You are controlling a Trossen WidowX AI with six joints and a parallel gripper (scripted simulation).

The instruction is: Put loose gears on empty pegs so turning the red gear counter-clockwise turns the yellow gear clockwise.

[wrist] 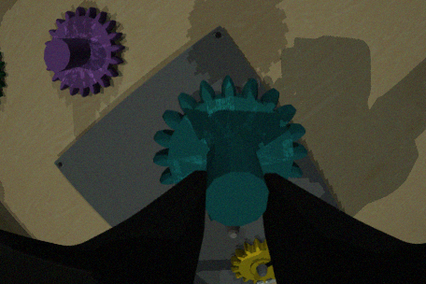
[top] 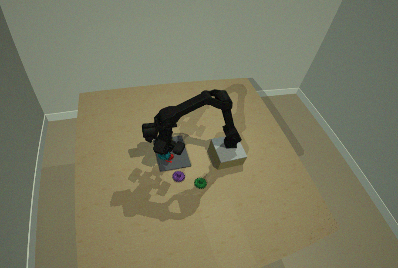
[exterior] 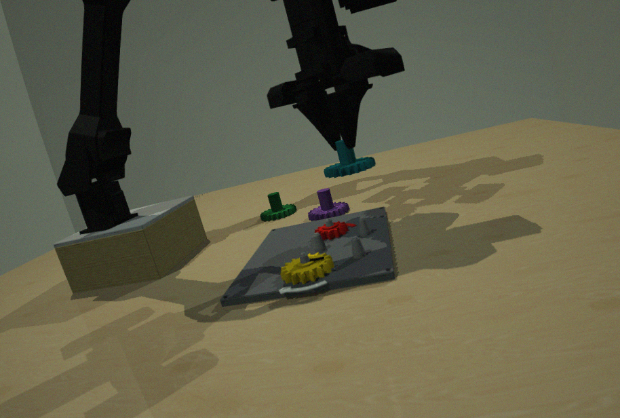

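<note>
My gripper tip is now 9 cm above the red gear, 3 cm to the left of it and 3 cm past it. Also, from my gripper tip: teal gear 1 cm below; then red arrow 10 cm below, 2 cm behind, 1 cm to the right; then purple gear 9 cm below, 8 cm to the left, 7 cm behind.
</note>
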